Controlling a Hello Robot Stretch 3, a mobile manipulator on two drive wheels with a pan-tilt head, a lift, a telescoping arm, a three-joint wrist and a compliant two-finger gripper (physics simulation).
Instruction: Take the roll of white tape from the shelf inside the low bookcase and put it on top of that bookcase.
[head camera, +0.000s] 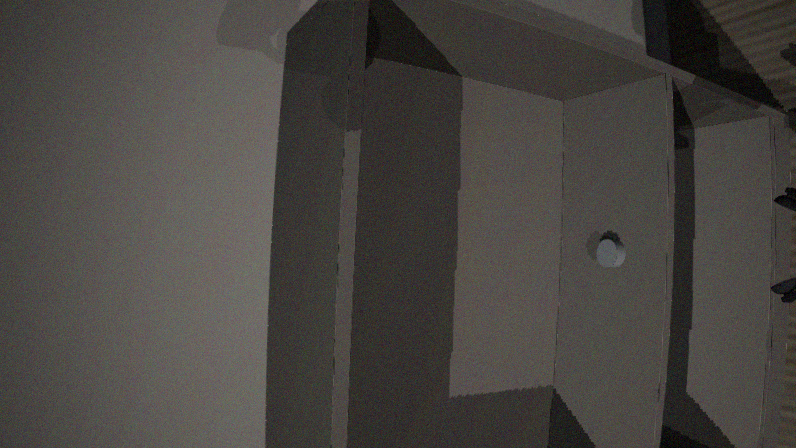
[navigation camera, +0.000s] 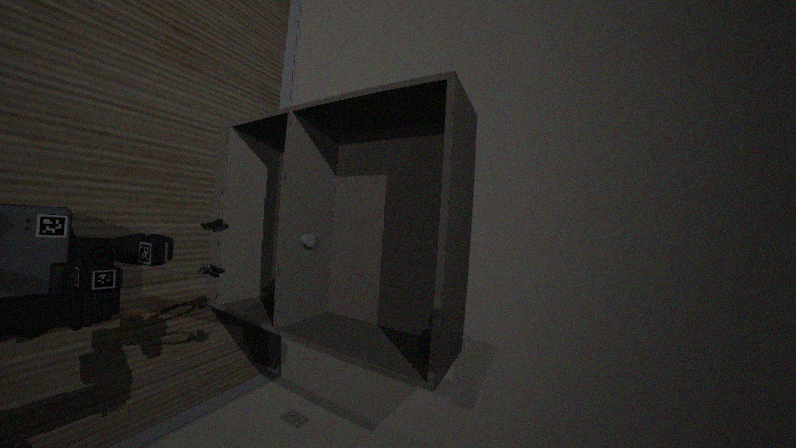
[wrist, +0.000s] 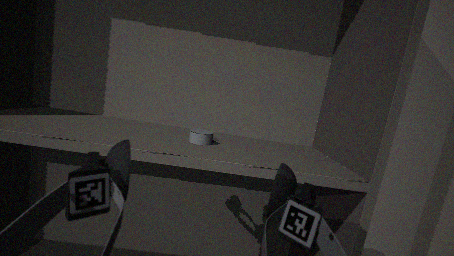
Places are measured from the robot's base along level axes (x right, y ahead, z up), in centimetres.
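Pixels of known places: gripper, between the fingertips: (head camera: 774, 244) (navigation camera: 226, 248).
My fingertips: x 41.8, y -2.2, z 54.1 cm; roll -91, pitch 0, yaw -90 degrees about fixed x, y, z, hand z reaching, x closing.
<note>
Behind a point stands the place of what it marks.
The roll of white tape (head camera: 610, 253) @(x 74.8, y -0.2, z 50.9 cm) (navigation camera: 308, 240) @(x 74.6, y -0.3, z 50.9 cm) (wrist: 201, 137) lies on the middle shelf inside the low bookcase (head camera: 306, 222) @(x 75.6, y -2.0, z 106.0 cm) (navigation camera: 461, 222) @(x 77.9, y 9.5, z 106.0 cm) (wrist: 367, 90). The head and navigation views show the bookcase turned sideways. Its top board is at the left in the head view and at the right in the navigation view. My gripper (head camera: 785, 244) @(x 41.8, y -2.2, z 54.1 cm) (navigation camera: 213, 248) @(x 41.8, y -2.2, z 54.1 cm) (wrist: 203, 172) @(x 41.8, y -2.2, z 54.1 cm) is open, with wide space between its fingertips. It is in front of the bookcase and apart from the tape. In the wrist view the tape shows beyond and above the gap between the fingertips.
The shelf's front edge (wrist: 240, 164) crosses the wrist view beyond the fingers. The bookcase's side panels stand on either side of the tape. A wall (navigation camera: 612, 166) @(x 96.2, y 29.6, z 146.8 cm) is behind the bookcase. The wooden floor (navigation camera: 139, 111) @(x 33.4, y 41.7, z 0.1 cm) carries the shadow of my arm and gripper.
</note>
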